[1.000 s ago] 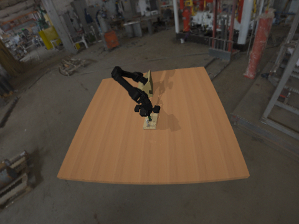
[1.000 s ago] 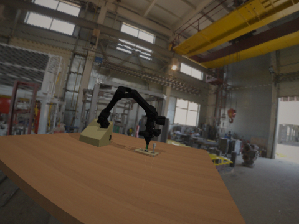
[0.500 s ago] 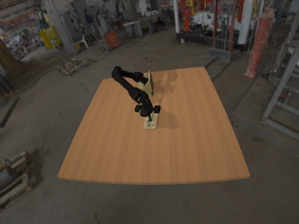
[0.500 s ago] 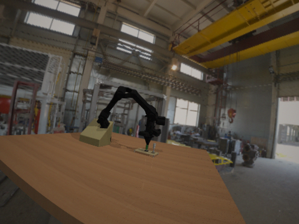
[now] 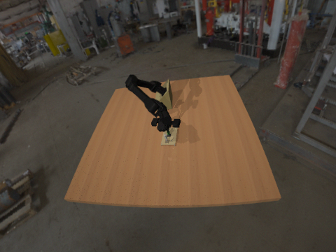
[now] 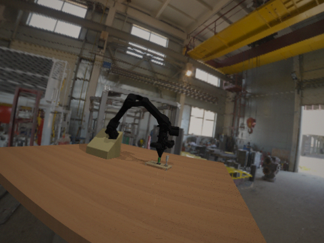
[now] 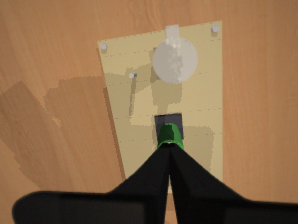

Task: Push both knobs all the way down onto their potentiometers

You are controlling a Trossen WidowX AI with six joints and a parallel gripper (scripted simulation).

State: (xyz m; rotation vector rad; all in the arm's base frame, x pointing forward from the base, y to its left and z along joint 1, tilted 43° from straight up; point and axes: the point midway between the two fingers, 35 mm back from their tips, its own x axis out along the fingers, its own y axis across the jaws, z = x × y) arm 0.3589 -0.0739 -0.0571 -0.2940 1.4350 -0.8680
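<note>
The grey knob is 5 cm ahead of my gripper tip, 2 cm to the right of it and 1 cm above it.
</note>
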